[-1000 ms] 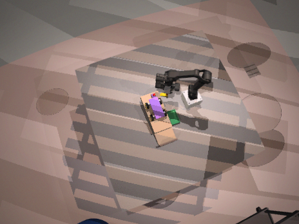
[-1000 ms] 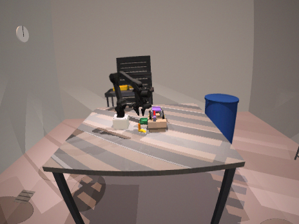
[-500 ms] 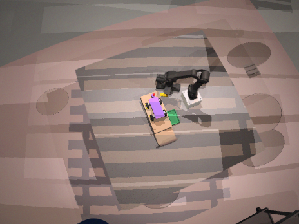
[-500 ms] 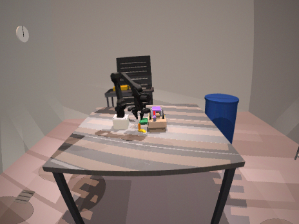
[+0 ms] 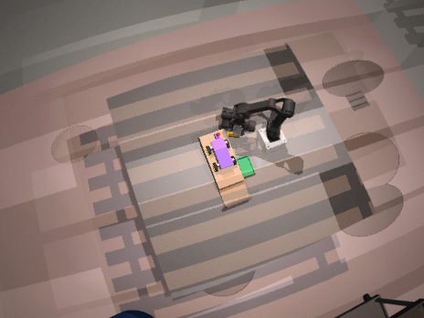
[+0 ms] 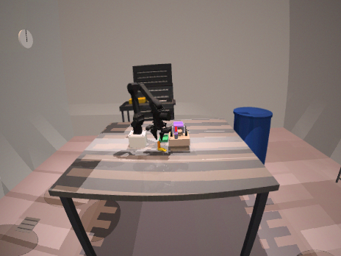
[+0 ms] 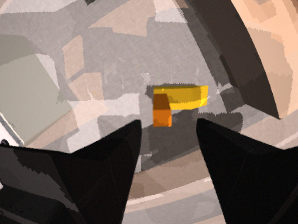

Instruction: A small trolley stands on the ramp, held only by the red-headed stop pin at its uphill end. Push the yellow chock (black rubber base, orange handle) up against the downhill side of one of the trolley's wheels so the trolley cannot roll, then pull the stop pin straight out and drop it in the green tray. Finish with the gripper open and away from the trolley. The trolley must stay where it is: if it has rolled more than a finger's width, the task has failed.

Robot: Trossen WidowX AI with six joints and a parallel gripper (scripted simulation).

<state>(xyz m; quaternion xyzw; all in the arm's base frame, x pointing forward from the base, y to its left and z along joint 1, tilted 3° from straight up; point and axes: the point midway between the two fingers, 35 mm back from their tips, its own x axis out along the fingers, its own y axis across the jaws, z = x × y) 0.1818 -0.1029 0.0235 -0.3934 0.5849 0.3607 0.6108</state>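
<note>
My gripper tip is 20 mm short of the yellow chock, 10 mm to the left of it and 60 mm above it. The rest, counted from my gripper tip: red-headed stop pin: 120 mm ahead, 20 mm to the left, 50 mm above; then purple trolley: 140 mm ahead, 120 mm to the left, 40 mm above; then tan ramp: 140 mm ahead, 130 mm to the left, 30 mm below.
</note>
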